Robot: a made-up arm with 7 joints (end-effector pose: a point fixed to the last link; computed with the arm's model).
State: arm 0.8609 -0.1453 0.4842 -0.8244 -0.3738 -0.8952 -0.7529
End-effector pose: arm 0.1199 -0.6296 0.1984 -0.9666 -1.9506 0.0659
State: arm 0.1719 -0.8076 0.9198 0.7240 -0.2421 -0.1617 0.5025
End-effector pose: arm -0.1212 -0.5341 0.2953 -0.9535 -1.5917 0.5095
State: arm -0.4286 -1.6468 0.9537 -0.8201 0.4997 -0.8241 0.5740
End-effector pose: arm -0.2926 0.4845 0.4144 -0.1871 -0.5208 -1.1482
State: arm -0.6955 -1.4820 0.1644 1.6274 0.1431 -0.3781 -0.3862
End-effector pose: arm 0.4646 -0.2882 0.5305 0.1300 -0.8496 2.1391
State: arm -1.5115 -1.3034 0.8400 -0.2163 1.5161 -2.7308 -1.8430
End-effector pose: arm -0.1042 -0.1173 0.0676 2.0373 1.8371 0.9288
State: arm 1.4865 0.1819 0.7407 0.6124 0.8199 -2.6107 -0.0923
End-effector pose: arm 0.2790 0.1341 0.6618 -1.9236 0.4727 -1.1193
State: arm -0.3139 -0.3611 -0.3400 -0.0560 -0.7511 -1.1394 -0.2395
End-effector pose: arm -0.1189 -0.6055 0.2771 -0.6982 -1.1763 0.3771
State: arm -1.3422 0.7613 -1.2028 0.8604 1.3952 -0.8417 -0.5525
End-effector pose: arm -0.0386 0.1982 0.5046 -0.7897 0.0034 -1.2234
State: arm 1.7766 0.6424 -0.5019 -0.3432 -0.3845 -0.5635 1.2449
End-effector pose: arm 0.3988 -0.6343 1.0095 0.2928 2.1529 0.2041
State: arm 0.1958 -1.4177 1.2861 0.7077 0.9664 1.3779 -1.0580
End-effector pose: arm 0.7177 0.2098 0.3754 -1.0584 2.2009 -0.8618
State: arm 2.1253 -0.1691 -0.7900 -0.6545 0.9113 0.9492 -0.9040
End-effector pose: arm -0.2985 0.1192 0.8925 0.1965 -0.9034 -0.9548
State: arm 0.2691 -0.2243 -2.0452 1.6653 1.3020 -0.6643 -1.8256
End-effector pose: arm 0.4720 0.3075 0.1289 1.8902 -1.8437 -0.0162
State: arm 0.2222 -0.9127 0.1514 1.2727 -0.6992 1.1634 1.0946
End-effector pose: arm 0.7494 -0.3612 0.3170 0.7214 -2.7547 1.1923
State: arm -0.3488 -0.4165 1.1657 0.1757 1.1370 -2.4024 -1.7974
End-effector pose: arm 0.5390 -0.4600 0.3452 0.5665 1.9443 0.8285
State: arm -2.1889 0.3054 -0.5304 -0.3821 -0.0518 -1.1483 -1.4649
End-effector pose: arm 0.1830 -0.3859 -0.0133 1.9974 0.5338 1.7982
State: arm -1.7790 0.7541 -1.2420 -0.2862 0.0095 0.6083 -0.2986
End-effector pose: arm -0.0706 0.0859 -0.1094 2.3846 -1.3116 -0.0949
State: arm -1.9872 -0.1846 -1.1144 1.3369 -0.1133 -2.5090 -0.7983
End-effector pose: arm 0.1777 -0.1756 0.8830 -0.6046 0.2822 1.9678
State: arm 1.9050 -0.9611 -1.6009 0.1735 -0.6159 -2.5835 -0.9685
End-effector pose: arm 0.2328 -0.4795 1.0749 1.0546 2.6877 -1.1106
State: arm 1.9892 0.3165 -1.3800 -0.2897 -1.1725 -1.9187 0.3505
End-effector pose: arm 0.2676 -0.4307 0.6602 -0.8264 -2.7582 -0.7170
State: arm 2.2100 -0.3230 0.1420 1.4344 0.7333 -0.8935 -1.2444
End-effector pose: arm -0.0074 0.1768 1.1765 -1.9141 0.6117 0.4210
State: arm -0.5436 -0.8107 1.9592 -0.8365 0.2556 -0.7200 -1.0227
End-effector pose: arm -0.2454 -0.1538 0.9729 -0.3709 0.2606 0.3281
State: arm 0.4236 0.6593 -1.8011 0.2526 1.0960 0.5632 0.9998
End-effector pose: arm 0.8267 -0.0224 0.3783 1.4542 0.6981 2.4452
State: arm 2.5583 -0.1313 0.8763 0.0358 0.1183 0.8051 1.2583
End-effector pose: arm 0.4081 -0.5463 1.1591 0.1063 1.4686 -0.1327
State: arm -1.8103 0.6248 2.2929 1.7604 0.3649 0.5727 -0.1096
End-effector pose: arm 0.5982 -0.4138 0.7235 0.3071 1.9843 0.5753
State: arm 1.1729 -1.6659 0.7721 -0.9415 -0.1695 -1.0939 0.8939
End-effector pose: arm 0.1360 0.5728 0.5903 0.8594 -0.7400 -1.5308
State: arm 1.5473 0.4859 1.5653 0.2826 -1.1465 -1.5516 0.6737
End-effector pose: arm 0.6022 -0.2440 0.6324 0.5530 -0.4929 2.5533
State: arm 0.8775 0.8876 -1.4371 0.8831 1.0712 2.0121 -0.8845
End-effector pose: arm 0.3497 -0.2705 0.3414 2.4851 1.2243 1.1191
